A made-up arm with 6 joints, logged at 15 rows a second.
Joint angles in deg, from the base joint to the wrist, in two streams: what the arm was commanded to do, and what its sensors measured. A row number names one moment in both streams.
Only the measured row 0 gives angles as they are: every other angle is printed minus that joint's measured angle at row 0.
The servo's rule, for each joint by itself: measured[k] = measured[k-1] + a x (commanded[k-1-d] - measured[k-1]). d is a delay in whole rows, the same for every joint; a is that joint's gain. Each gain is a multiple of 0.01, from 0.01 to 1. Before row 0 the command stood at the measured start. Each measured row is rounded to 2 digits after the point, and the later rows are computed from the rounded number. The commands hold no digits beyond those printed.
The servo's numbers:
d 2
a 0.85 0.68 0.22 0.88 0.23 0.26
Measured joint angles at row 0:
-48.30, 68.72, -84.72, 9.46, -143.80, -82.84
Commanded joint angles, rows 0 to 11:
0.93, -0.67, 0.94, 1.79, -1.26, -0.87
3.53, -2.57, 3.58, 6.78, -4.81, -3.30
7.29, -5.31, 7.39, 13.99, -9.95, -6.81
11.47, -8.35, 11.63, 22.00, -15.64, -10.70
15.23, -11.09, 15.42, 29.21, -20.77, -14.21
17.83, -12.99, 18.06, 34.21, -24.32, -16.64
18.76, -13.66, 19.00, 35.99, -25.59, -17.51
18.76, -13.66, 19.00, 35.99, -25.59, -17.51
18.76, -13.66, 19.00, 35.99, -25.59, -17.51
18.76, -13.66, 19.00, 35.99, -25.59, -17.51
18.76, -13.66, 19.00, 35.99, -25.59, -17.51
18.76, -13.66, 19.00, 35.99, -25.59, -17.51
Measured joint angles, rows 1 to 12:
0.00, 0.00, 0.00, 0.00, 0.00, 0.00
0.00, 0.00, 0.00, 0.00, 0.00, 0.00
0.79, -0.46, 0.21, 1.58, -0.29, -0.23
3.12, -1.89, 0.95, 6.16, -1.33, -1.03
6.66, -4.22, 2.37, 13.05, -3.31, -2.53
10.75, -7.03, 4.41, 20.93, -6.15, -4.65
14.56, -9.79, 6.83, 28.22, -9.51, -7.14
17.34, -11.97, 9.30, 33.49, -12.92, -9.61
18.55, -13.12, 11.43, 35.69, -15.83, -11.66
18.73, -13.49, 13.10, 35.95, -18.07, -13.18
18.76, -13.61, 14.40, 35.99, -19.80, -14.31
18.76, -13.64, 15.41, 35.99, -21.13, -15.14

